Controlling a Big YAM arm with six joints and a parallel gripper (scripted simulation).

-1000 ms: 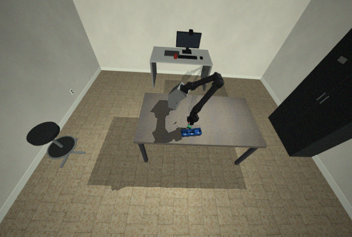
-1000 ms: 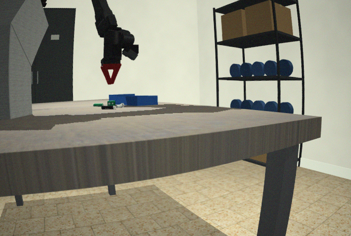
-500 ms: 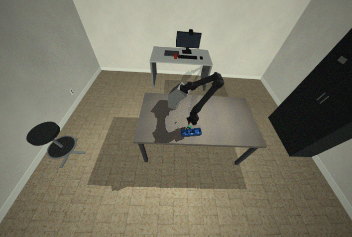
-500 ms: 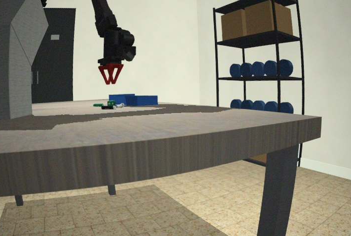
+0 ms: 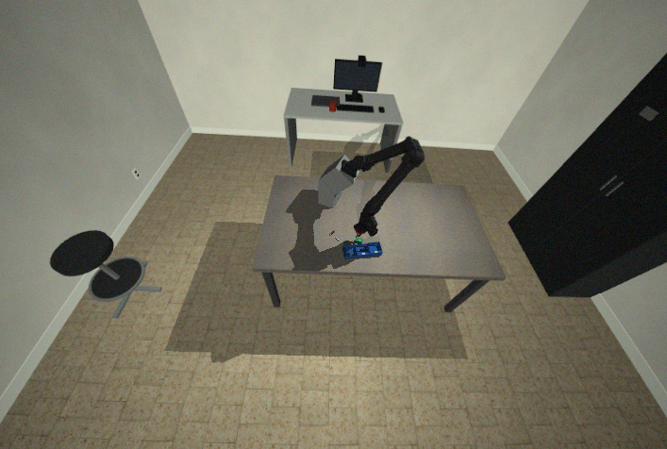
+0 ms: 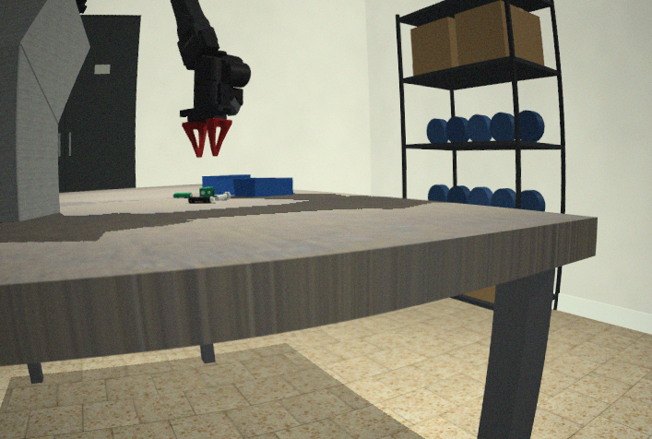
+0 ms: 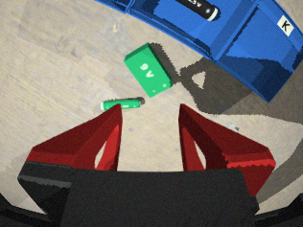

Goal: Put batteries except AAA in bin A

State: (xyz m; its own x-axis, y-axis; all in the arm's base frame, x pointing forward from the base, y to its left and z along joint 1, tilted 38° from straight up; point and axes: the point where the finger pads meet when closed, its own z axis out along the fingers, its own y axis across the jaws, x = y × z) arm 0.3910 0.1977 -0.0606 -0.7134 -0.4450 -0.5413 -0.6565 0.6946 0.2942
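Right now my hand is 1 cm to the left of the green 9 V battery and 8 cm above it. The rest, counted from my hand: white bolt 14 cm to the right, 8 cm below; then thin green battery 5 cm behind, 8 cm below; then blue tray 8 cm ahead, 2 cm to the left, 7 cm below.
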